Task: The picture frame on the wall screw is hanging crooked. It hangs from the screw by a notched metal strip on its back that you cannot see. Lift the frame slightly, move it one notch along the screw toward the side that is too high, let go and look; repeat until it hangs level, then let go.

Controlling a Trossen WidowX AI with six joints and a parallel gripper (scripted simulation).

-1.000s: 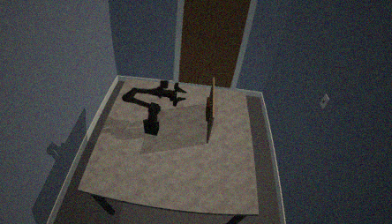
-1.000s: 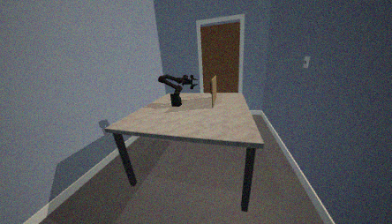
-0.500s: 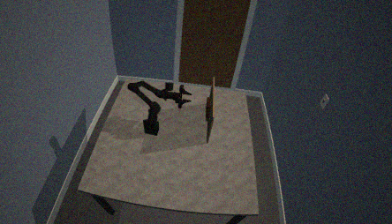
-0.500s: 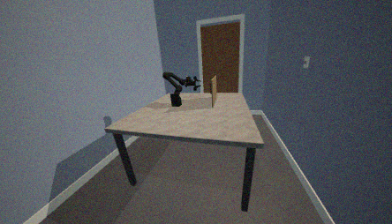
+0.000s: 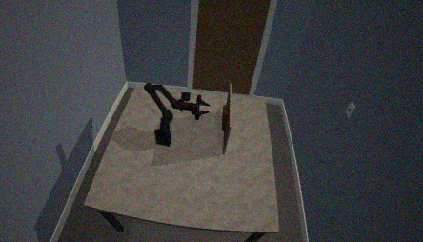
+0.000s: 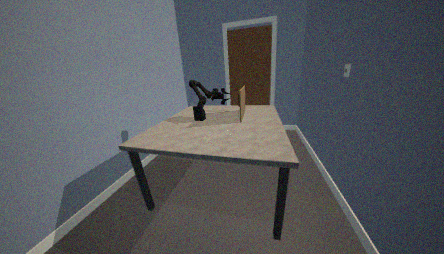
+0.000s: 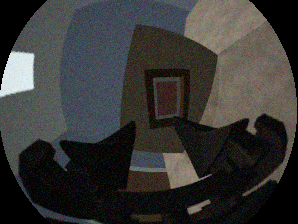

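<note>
My gripper tip is 13 cm short of the picture frame and 5 cm above it. Round my gripper tip: wall panel 14 cm ahead, 1 cm to the left, 7 cm below.
</note>
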